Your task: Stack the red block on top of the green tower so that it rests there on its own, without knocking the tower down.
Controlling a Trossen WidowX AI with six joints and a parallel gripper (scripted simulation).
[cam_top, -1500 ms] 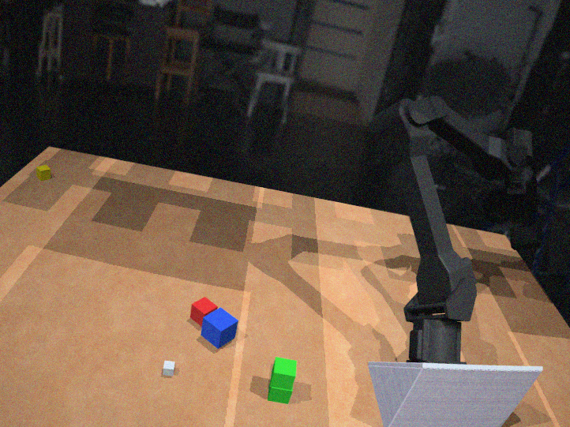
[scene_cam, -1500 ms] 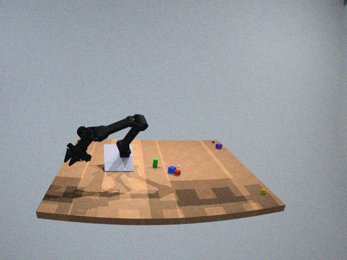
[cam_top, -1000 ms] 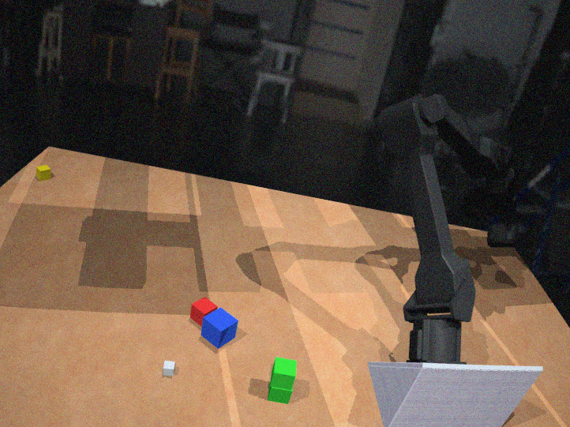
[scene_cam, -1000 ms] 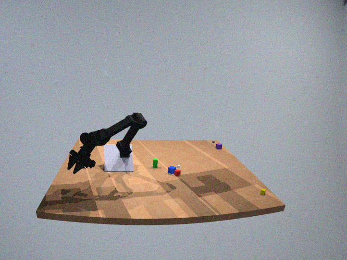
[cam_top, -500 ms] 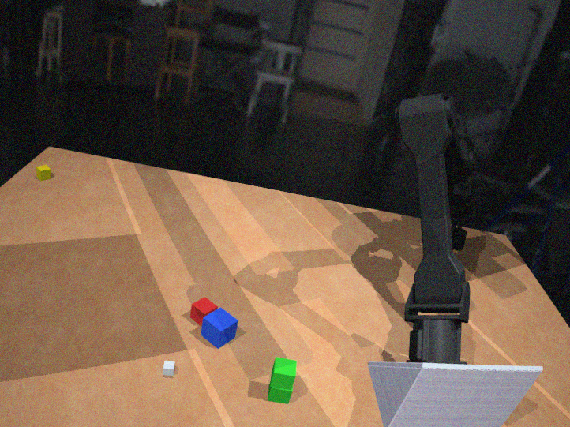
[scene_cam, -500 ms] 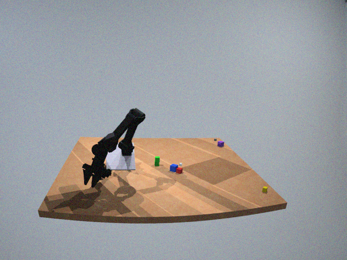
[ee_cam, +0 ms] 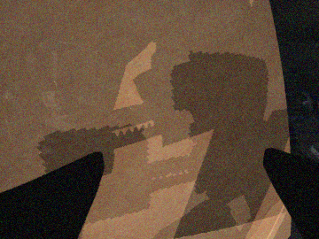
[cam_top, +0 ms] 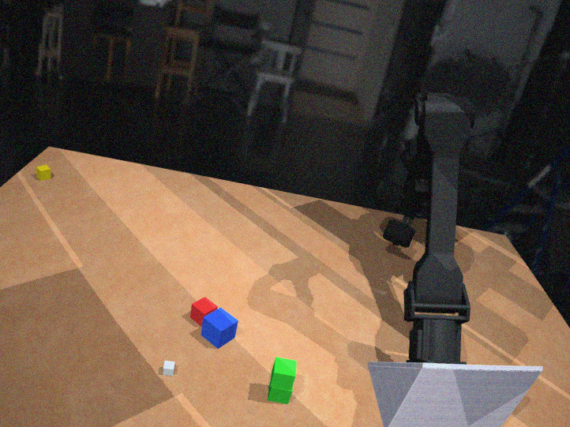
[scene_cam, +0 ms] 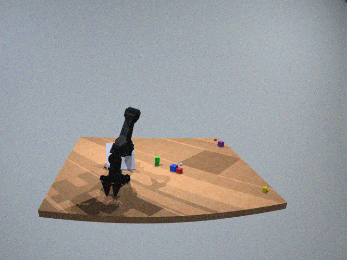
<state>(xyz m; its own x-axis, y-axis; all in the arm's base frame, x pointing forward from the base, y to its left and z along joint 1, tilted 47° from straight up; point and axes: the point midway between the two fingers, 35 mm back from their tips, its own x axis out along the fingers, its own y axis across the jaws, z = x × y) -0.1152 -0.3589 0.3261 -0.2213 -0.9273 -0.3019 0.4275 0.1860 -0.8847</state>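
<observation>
My gripper tip is 44 cm short of the red block, 34 cm to the right of it and 2 cm above it. Also, from my gripper tip: blue block (42 cm ahead, 38 cm to the left, 1 cm below); then yellow cube (86 cm ahead, 5 cm to the right, 2 cm below); then small white cube (48 cm ahead, 46 cm to the left, 2 cm below).
</observation>
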